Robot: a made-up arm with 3 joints.
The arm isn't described. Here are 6 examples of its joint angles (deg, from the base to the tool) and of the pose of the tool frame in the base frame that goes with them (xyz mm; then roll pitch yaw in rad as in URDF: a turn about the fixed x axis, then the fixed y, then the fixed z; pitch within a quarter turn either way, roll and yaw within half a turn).
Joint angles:
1: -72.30 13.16 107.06
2: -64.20 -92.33 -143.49
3: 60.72 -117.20 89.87
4: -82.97 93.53 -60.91
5: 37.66 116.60 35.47
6: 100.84 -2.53 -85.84
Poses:
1: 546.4 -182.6 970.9 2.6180 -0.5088 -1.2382
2: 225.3 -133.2 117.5 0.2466 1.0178 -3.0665
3: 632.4 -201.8 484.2 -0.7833 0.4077 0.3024
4: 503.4 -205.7 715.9 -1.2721 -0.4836 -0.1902
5: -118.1 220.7 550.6 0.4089 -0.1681 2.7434
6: 262.1 -315.7 995.3 2.7899 -0.2431 -1.3019
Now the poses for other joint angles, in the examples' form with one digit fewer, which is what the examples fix.
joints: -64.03 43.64 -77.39
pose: 363 -388 583 -0.330 -0.370 -1.141
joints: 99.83 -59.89 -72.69
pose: 440 36 1019 2.180 -0.540 -0.219
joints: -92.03 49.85 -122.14
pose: 505 -264 375 -0.086 -0.070 -0.748
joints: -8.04 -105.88 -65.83
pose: 369 281 420 3.100 1.008 1.224
